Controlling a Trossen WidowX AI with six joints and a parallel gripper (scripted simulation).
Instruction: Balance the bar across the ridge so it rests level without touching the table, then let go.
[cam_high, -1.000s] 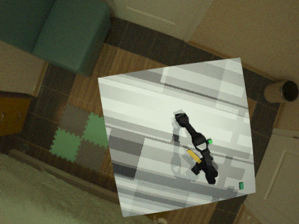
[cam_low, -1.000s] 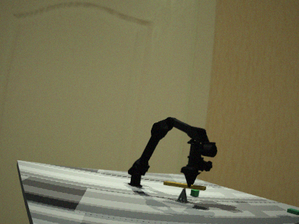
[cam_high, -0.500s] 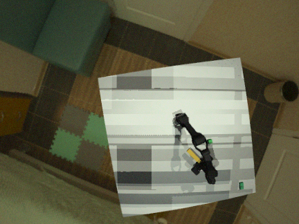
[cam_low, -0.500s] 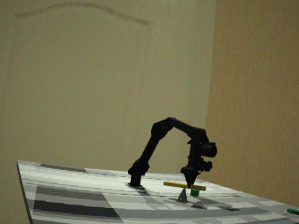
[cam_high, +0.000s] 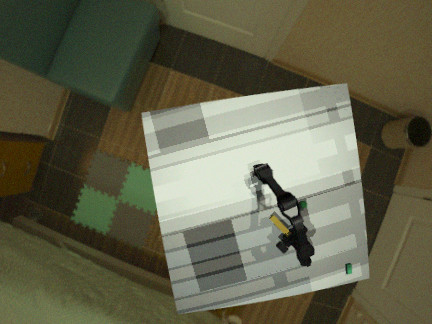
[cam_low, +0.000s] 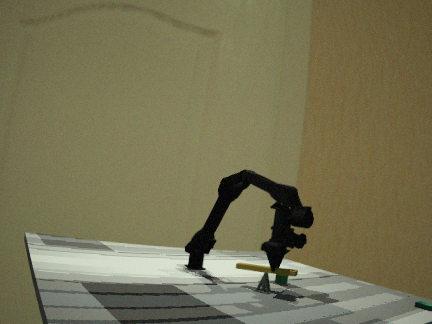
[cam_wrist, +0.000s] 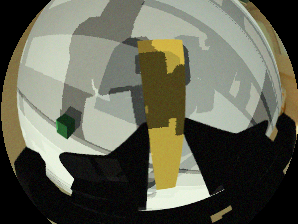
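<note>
Now: gripper tip 20 mm past the yellow bar and 20 mm to the left of it. Round my gripper tip: small green cube 130 mm behind, 140 mm to the left, 60 mm below.
</note>
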